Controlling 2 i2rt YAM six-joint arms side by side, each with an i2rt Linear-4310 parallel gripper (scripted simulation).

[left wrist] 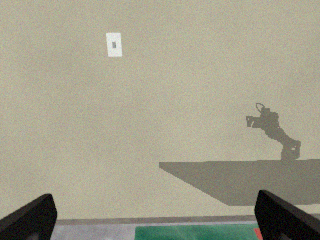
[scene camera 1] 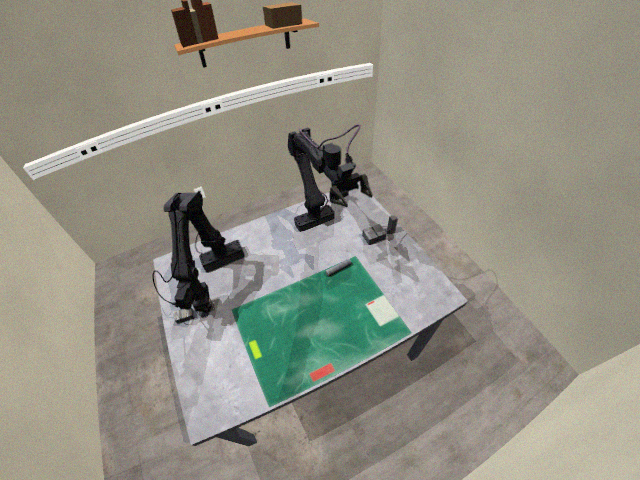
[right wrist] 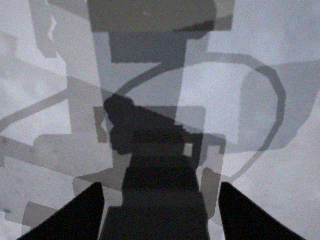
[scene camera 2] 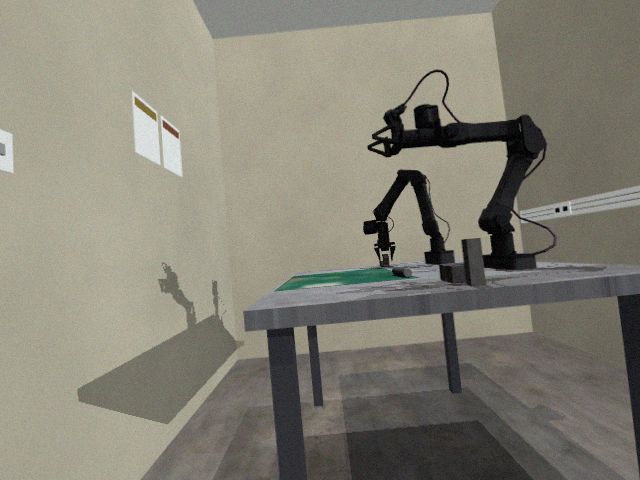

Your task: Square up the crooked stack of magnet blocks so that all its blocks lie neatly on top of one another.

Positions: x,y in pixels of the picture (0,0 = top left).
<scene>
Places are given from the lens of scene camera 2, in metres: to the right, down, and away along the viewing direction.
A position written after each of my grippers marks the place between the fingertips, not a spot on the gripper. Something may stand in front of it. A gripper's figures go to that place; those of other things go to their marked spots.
my left gripper (scene camera 2: 369,142): 0.16, -0.32, 0.97
green mat (scene camera 2: 379,274): 0.22, 0.13, 1.12
grey block (scene camera 2: 472,249): 0.33, 0.02, 0.64
The marked spots on the green mat and the grey block are 0.51 m apart.
</scene>
